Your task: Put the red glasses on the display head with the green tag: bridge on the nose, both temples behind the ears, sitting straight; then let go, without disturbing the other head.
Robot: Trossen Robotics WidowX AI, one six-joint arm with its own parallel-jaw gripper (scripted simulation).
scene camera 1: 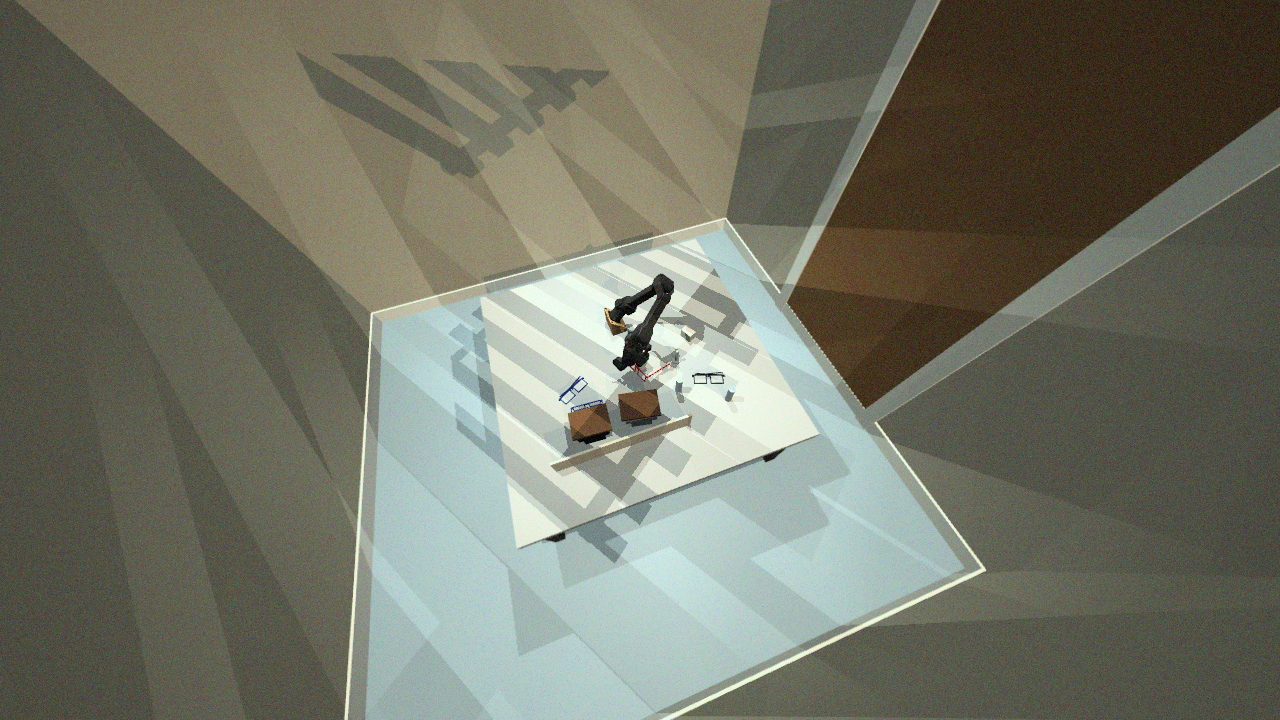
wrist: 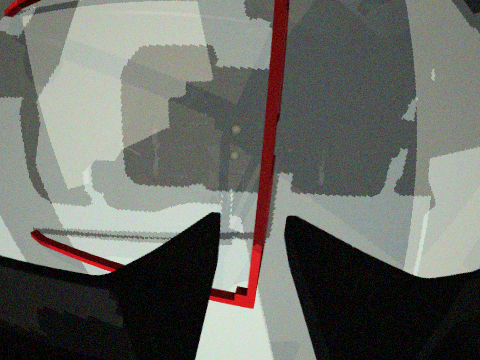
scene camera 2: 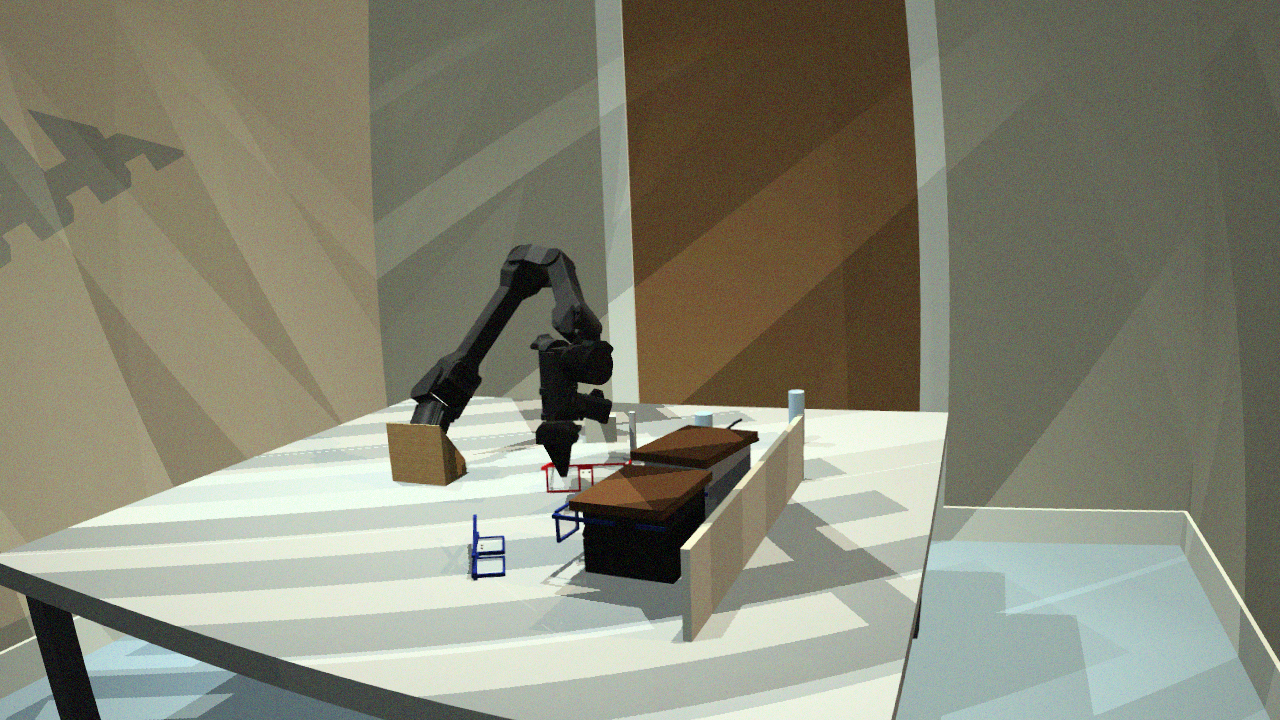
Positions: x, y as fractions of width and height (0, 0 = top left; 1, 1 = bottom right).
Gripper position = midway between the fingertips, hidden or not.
In view: the gripper (scene camera 2: 0.44, 0.66), a temple (wrist: 0.23, 0.74) and a long board (scene camera 2: 0.56, 0.77).
The gripper is seen too in the wrist view (wrist: 0.53, 0.62).
